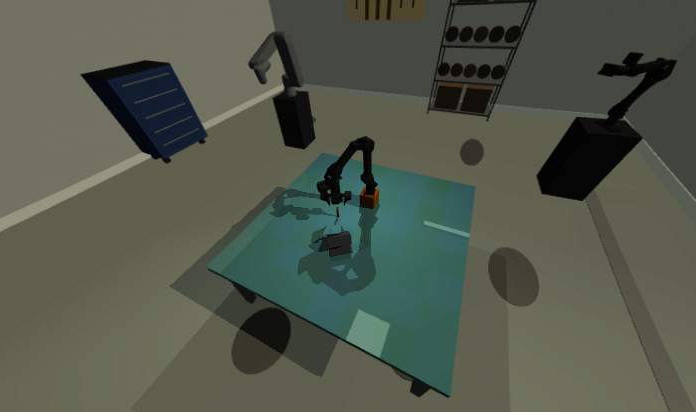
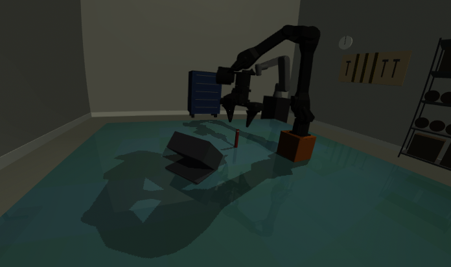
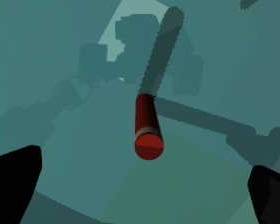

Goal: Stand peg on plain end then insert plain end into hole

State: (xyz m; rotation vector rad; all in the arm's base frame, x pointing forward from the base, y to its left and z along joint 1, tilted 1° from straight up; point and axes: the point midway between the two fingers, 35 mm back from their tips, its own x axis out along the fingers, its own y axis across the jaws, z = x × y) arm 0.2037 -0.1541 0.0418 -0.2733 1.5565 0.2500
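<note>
My gripper tip is now 4 cm above the red peg. From my gripper tip the other things lie so: dark sloped panel 21 cm ahead, 10 cm to the left, 5 cm below.
</note>
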